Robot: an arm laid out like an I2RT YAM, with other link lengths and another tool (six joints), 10 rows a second.
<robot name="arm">
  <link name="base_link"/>
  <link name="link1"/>
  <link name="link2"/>
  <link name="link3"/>
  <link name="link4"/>
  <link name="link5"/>
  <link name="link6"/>
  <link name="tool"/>
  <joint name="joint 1" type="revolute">
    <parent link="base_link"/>
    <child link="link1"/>
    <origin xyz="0 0 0.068" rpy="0 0 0"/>
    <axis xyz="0 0 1"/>
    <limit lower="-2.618" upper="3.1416"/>
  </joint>
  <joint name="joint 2" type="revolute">
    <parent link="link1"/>
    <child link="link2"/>
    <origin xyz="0.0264 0.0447 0.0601" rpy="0 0 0"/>
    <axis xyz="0 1 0"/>
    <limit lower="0" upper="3.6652"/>
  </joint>
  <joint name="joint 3" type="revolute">
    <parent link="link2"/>
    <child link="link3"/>
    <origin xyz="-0.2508 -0.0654 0" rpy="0 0 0"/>
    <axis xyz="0 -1 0"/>
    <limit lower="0" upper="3.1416"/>
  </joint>
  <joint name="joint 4" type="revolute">
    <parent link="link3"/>
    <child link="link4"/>
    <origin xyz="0.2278 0.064 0.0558" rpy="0 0 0"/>
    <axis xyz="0 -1 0"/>
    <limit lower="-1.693" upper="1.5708"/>
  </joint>
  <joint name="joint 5" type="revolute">
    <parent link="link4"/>
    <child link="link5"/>
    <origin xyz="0.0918 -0.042 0.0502" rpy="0 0 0"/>
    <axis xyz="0 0 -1"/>
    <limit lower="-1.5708" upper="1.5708"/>
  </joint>
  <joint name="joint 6" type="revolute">
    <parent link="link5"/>
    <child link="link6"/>
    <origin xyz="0.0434 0 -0.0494" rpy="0 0 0"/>
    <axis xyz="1 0 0"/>
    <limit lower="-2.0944" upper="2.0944"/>
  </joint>
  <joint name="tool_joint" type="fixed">
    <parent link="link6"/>
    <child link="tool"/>
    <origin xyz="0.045 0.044 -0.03" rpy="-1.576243 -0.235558 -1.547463"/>
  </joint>
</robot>
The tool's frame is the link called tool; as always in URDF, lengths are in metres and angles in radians.
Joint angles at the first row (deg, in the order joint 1, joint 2, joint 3, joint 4, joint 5, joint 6):
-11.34 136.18 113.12 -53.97 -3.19 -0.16
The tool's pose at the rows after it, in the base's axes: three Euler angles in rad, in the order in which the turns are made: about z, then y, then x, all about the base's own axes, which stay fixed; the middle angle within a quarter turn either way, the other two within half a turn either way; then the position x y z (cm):
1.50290 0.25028 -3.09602 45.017 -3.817 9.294
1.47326 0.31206 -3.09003 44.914 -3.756 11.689
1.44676 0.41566 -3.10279 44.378 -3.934 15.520
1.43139 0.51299 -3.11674 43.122 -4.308 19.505
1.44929 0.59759 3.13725 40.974 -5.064 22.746
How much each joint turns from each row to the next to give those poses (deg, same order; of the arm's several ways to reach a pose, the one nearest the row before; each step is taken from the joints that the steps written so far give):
0.01 -1.36 -0.44 0.03 -0.82 -0.57
-0.04 -3.79 -1.08 0.76 -0.97 -1.30
-0.35 -6.80 -2.67 1.87 -0.48 -1.42
-0.86 -7.36 -2.78 1.01 -0.66 -1.32
-1.71 -8.25 -5.06 1.71 -0.43 -0.67

